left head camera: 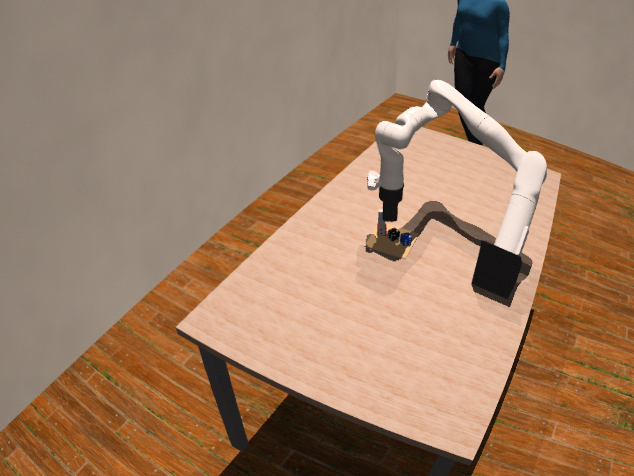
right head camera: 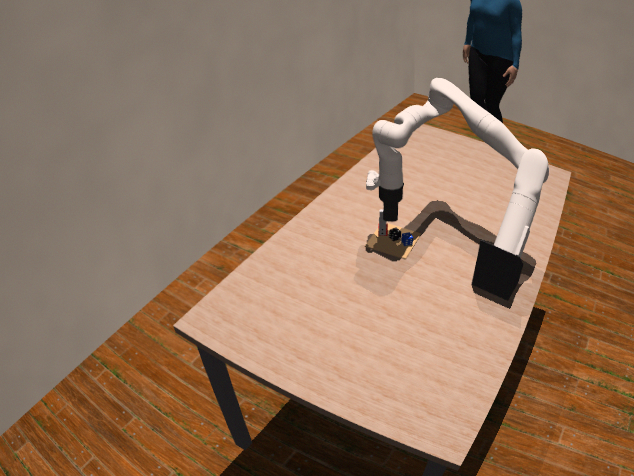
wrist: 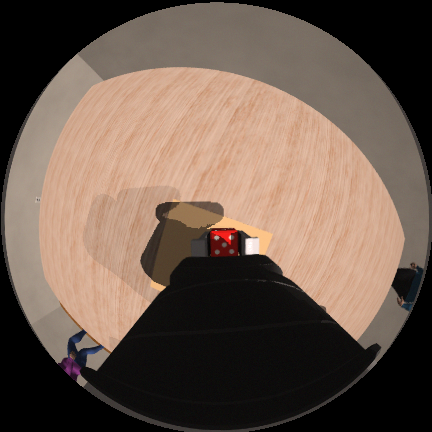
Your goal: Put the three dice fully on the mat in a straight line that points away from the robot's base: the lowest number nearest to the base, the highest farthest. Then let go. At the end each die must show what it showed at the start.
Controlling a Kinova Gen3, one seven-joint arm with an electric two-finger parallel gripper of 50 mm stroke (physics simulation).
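Places are measured from the arm's base along level axes (x up, y ahead, z left), in millimetres.
Where they show: gripper, fingertip midpoint: (left head camera: 381,231) (right head camera: 382,231) (wrist: 223,239); arm's base at its link origin: (left head camera: 505,253) (right head camera: 505,253).
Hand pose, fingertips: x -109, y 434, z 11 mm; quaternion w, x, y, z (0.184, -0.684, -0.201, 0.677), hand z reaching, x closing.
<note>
Things, the pixels of their top centre, and the offset from my fingertips. Level surfaces: height alone.
- red die at its top centre: (wrist: 223,244) dx +22, dy -1, dz -1 mm
- black die at its top centre: (right head camera: 395,230) (left head camera: 394,230) dx +19, dy -43, dz -7 mm
- blue die at its top centre: (right head camera: 407,235) (left head camera: 406,235) dx +19, dy -88, dz -9 mm
- wooden table at its surface level: dx -15 mm
My gripper (left head camera: 382,230) (right head camera: 383,230) (wrist: 223,239) points down and is shut on the red die (wrist: 224,243), which shows five white pips in the wrist view. The red die is low at the mat's far side from the base; whether it touches the mat cannot be told. A black die (left head camera: 393,234) (right head camera: 394,234) sits on the mat beside it, and a blue die (left head camera: 406,239) (right head camera: 407,239) sits on the mat nearer the base. Their top numbers are too small to read. The tan mat (left head camera: 408,251) (right head camera: 409,251) (wrist: 260,235) lies partly in shadow. The black and blue dice are hidden in the wrist view.
The robot's black base (left head camera: 495,273) (right head camera: 496,273) stands on the wooden table (left head camera: 327,317) (right head camera: 327,317) (wrist: 210,130), to the right of the mat in the head views. The arm arches over the table. A person in a blue top (left head camera: 481,30) (right head camera: 494,30) stands behind the table.
</note>
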